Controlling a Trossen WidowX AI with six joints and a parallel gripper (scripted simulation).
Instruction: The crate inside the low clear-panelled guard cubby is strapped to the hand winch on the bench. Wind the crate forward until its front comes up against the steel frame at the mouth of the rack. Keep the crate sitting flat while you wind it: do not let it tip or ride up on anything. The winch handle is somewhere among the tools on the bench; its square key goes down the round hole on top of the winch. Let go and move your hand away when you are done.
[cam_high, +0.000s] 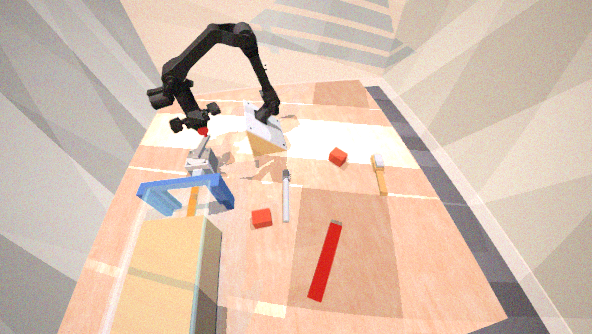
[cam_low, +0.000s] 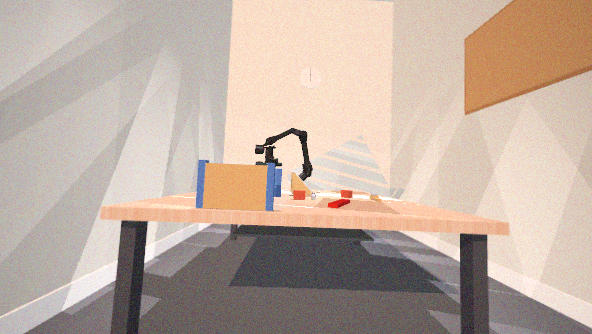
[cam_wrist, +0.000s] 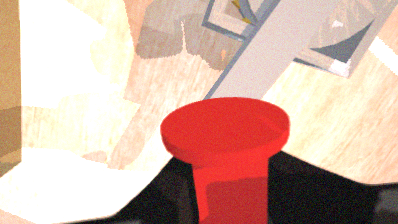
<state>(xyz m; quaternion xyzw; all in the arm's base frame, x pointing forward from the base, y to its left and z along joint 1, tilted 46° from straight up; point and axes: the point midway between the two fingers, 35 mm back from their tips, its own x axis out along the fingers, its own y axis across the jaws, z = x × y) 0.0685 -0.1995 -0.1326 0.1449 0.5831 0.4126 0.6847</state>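
My gripper tip is now 40 mm short of the grey crank arm, 10 mm to the left of it and 10 mm above it. Round my gripper tip: blue steel frame 260 mm ahead, 40 mm to the right, 10 mm below; then grey winch 80 mm ahead, 30 mm to the right, 80 mm below; then red grip 20 mm above.
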